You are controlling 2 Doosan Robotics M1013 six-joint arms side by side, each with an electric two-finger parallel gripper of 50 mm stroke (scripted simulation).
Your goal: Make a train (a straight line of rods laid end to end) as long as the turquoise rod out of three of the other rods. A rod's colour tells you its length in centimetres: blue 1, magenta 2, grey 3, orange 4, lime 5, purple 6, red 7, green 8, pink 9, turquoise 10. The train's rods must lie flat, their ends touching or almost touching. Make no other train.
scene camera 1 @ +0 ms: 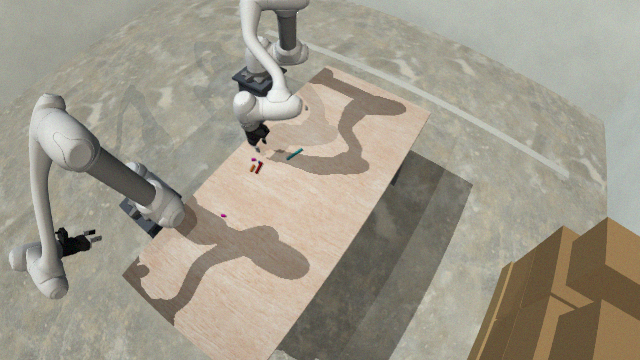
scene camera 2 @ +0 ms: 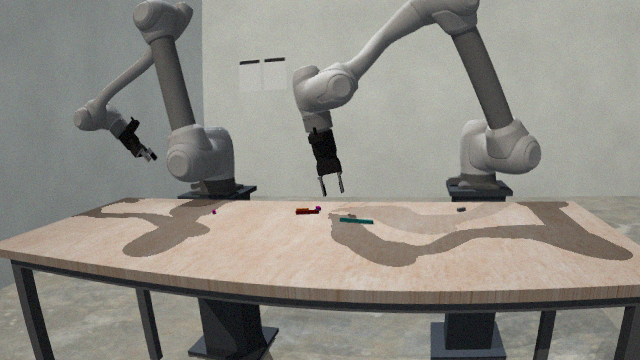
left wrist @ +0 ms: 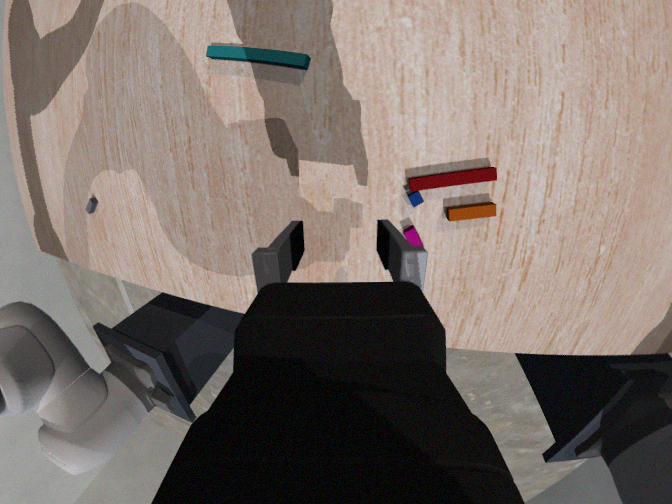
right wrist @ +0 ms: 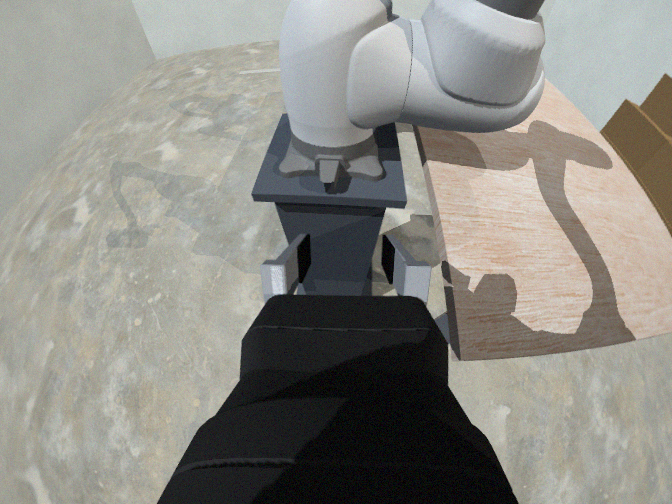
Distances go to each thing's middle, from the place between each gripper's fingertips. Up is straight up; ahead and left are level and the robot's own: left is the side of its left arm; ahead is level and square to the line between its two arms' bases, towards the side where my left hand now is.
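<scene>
The red rod [left wrist: 486, 174] is 8 cm to the right of my left hand, 7 cm below it and 3 cm ahead of it. The orange rod [left wrist: 472, 211] is 10 cm to the right of my left hand and 7 cm below it. As for my left gripper [scene camera 2: 333, 193], it is 15 cm short of the turquoise rod [left wrist: 257, 55], 8 cm to the right of it and 7 cm above it.
Counted from my right hand, the red rod is 43 cm ahead, 76 cm to the left and 15 cm below. The turquoise rod is 55 cm ahead of my right hand, 92 cm to the left of it and 15 cm below it, while the orange rod is 40 cm ahead of my right hand, 74 cm to the left of it and 15 cm below it.
</scene>
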